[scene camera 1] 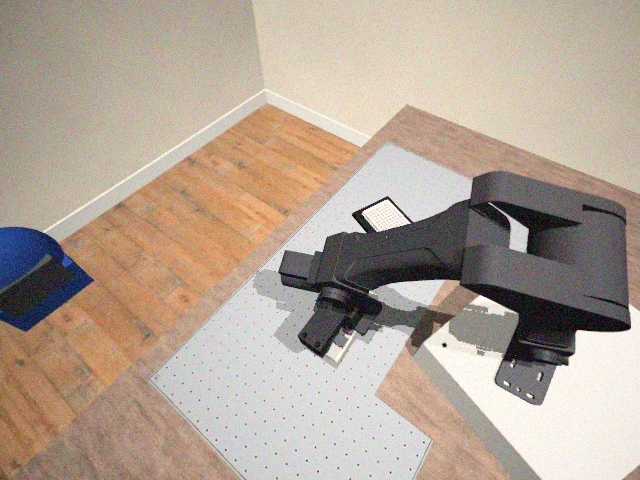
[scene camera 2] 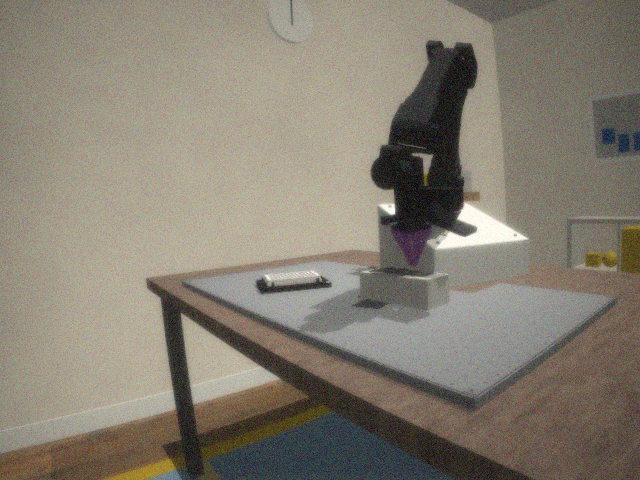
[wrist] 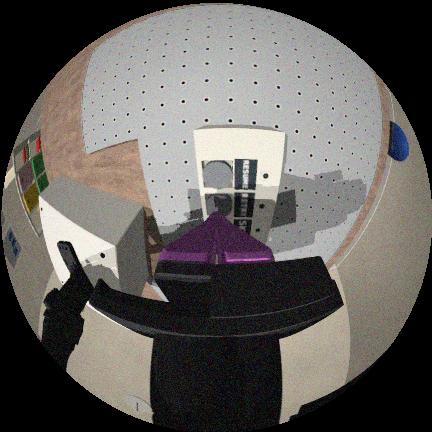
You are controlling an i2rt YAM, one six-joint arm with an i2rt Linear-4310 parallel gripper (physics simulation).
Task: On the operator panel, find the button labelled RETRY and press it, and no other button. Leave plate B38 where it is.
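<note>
The cream operator panel (scene camera 1: 338, 353) (scene camera 2: 400, 291) (wrist: 240, 141) stands on the perforated board. In the wrist view, the RETRY label (wrist: 243, 205) is beside a round button (wrist: 223, 203) in shadow, between the RESUME button (wrist: 217, 174) and the partly hidden SKIP label (wrist: 244, 226). My gripper (scene camera 2: 412, 263) (wrist: 216, 217) is shut and empty, purple fingertips together, pointing down. In the wrist view the tip overlaps the lower edge of the RETRY button; in scene camera 2 it is slightly above the panel top. The white plate (scene camera 1: 386, 213) (scene camera 2: 292, 277) sits in a black holder, away from the gripper; its label is unreadable.
A large white box with a sloped top (scene camera 1: 578, 413) (scene camera 2: 480, 263) (wrist: 107, 215) stands beside the board near the arm's base. The grey perforated board (scene camera 1: 289, 413) (scene camera 2: 465, 356) (wrist: 230, 90) lies on the wooden table (scene camera 1: 129, 428) (scene camera 2: 584, 372). A blue object (scene camera 1: 31, 258) (wrist: 399, 141) is beyond the table edge.
</note>
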